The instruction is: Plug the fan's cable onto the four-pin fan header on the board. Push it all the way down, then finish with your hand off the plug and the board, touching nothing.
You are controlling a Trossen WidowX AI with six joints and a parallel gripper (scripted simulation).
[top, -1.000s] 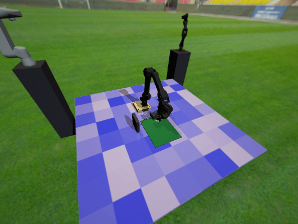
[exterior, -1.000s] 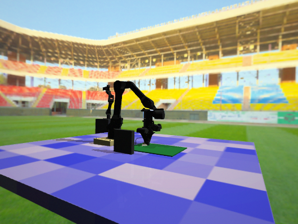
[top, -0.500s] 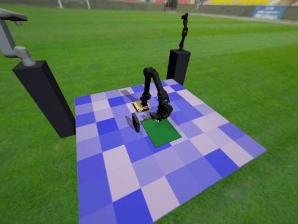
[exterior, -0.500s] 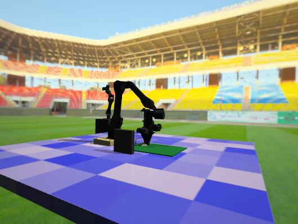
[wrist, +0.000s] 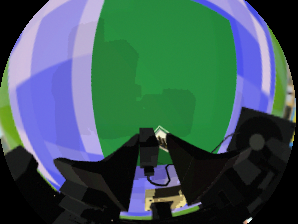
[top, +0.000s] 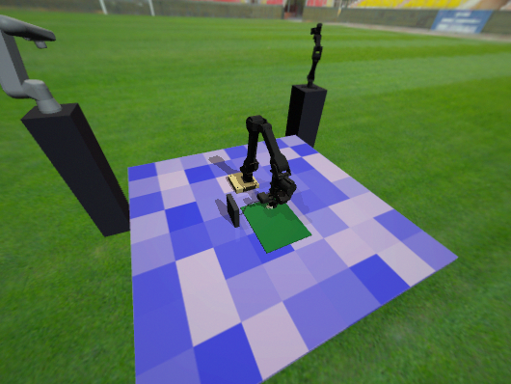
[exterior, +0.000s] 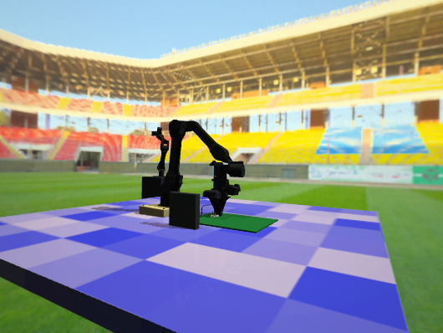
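Now: gripper tip 10 mm to the right of the black plug, 10 mm below it and 10 mm past it. Round my gripper tip: black fan (220 mm to the right, 40 mm above); green board (80 mm ahead, 40 mm to the right, 30 mm below); pale header (20 mm to the right, 20 mm below, 10 mm behind).
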